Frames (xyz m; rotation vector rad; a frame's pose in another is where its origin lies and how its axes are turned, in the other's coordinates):
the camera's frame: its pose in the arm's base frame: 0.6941 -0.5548 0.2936 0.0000 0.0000 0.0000
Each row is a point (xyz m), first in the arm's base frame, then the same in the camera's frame.
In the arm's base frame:
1: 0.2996 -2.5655 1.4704
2: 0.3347 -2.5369 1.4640
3: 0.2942 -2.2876 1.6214
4: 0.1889 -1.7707 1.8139
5: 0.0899 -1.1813 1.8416
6: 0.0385 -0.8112 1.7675
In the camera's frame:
1: -0.3945 -2.0107 1.1768
2: -0.3594 -1.9821 1.1704
3: -0.3999 -1.7328 1.3278
4: -0.5052 -1.2159 1.5203
5: -0.6042 -0.6265 1.5480
6: -0.6556 -0.2564 1.4739

